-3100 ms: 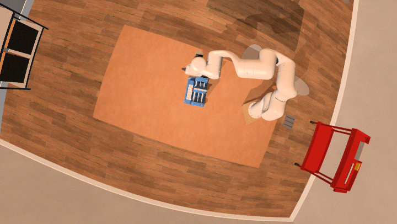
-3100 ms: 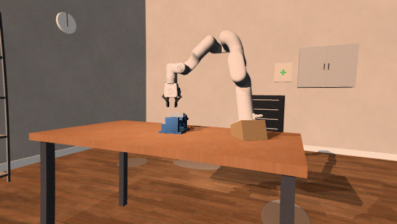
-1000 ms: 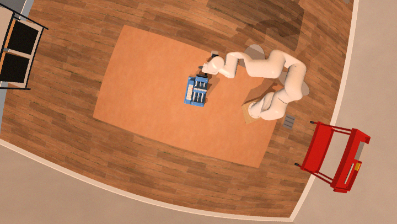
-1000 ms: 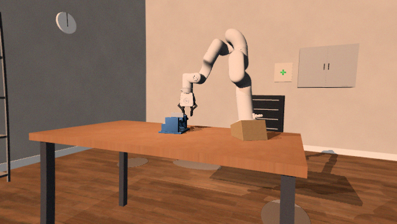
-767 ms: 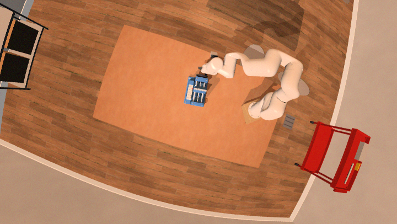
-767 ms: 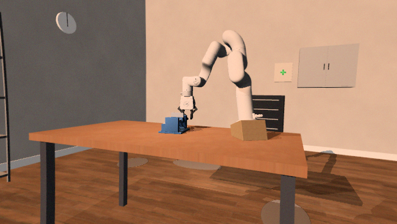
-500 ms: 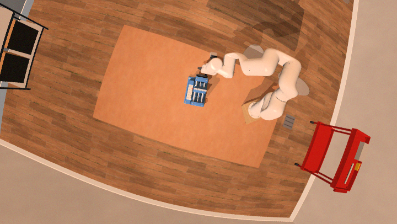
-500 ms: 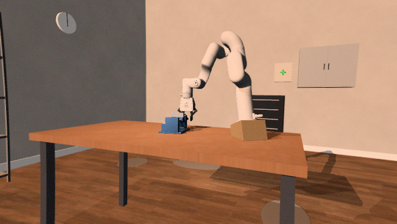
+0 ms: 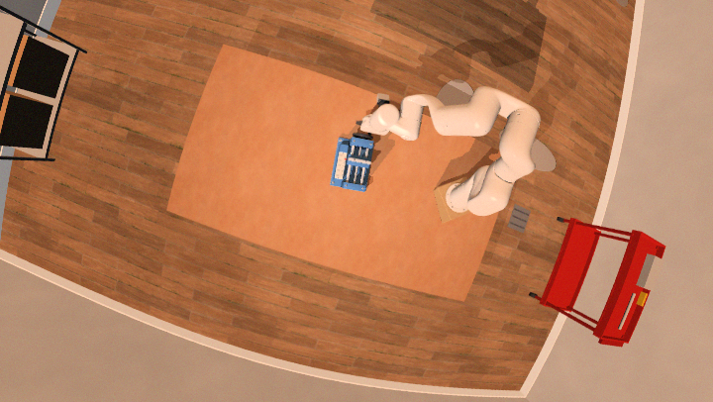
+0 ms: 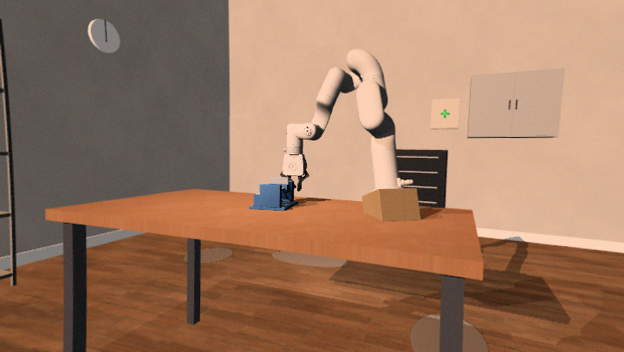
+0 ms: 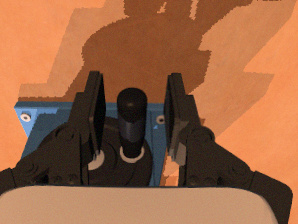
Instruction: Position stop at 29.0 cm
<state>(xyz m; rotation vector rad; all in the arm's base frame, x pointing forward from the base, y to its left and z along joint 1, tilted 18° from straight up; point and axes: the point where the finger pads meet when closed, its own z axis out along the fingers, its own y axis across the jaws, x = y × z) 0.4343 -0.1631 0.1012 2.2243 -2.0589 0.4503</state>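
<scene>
The black crank handle is 10 mm to the left of my hand. From my hand the other things lie so: stop block 30 mm ahead, 140 mm to the left, 20 mm above; then black handwheel 10 mm ahead, 20 mm to the left.
</scene>
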